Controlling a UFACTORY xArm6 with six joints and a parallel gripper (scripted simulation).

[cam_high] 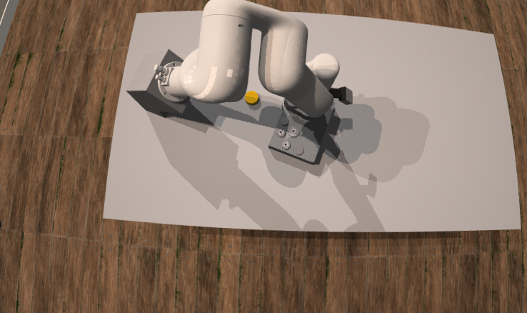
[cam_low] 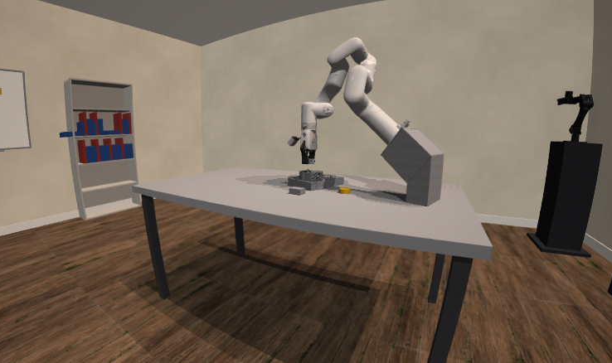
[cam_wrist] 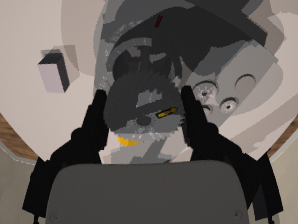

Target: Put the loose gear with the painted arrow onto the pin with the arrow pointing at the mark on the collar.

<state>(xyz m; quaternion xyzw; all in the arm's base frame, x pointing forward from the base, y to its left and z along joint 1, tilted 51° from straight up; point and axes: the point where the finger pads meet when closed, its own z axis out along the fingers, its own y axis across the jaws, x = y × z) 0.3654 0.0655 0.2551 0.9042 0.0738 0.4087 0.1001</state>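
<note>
Now: the gear right at my hand. The rest, counted from my hand: small grey block 16 cm to the left, 12 cm below, 3 cm behind; then yellow disc 21 cm behind, 12 cm below, 5 cm to the left.
</note>
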